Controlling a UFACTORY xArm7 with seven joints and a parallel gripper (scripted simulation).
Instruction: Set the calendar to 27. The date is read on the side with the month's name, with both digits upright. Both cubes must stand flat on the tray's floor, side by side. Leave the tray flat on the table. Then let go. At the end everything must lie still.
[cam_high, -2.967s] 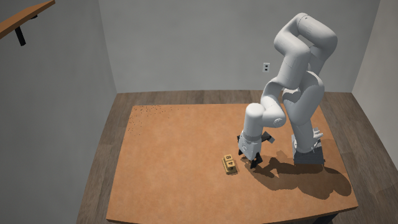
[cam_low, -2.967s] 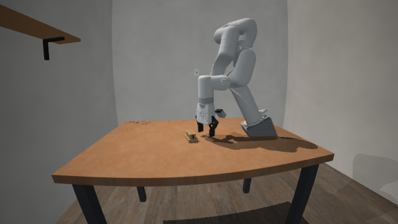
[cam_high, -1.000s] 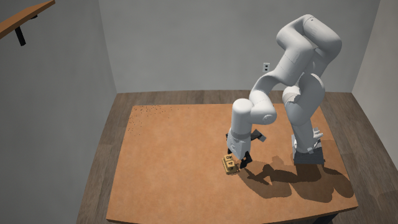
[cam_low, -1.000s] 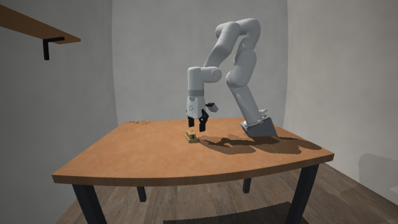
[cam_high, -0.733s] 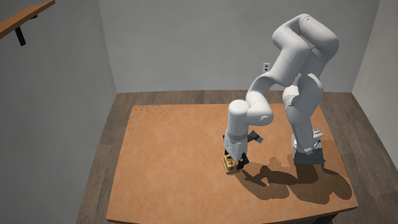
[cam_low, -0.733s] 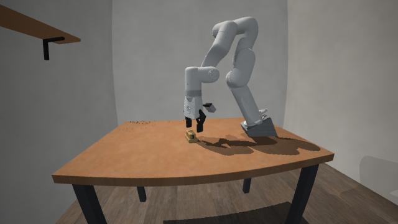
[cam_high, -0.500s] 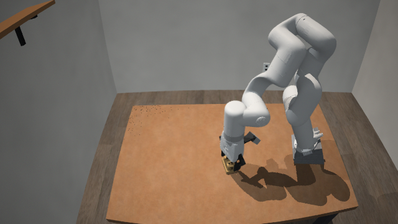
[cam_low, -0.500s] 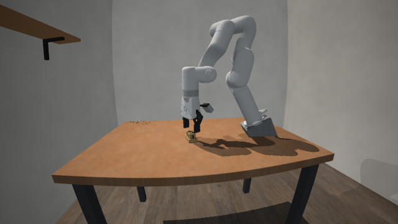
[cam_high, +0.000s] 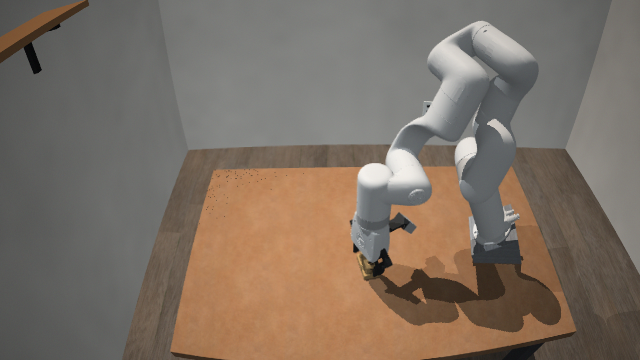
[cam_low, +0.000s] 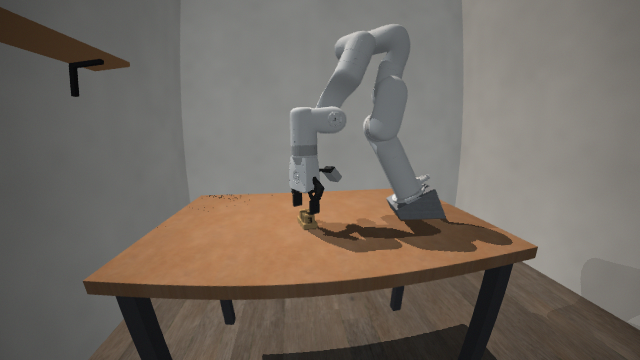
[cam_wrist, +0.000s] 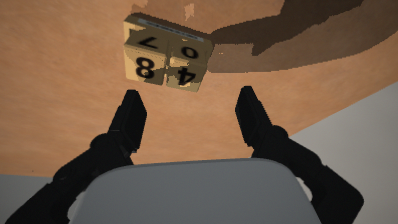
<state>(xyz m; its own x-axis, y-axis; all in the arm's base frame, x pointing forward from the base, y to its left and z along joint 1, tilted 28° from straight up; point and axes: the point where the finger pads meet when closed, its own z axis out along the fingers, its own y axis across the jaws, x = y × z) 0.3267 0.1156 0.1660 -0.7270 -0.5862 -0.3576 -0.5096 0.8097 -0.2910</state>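
The wooden digit cube lies 4 cm below my hand, 1 cm to the right of it and 1 cm behind it. Also, from my hand: wooden calendar tray 6 cm below, 3 cm to the right.
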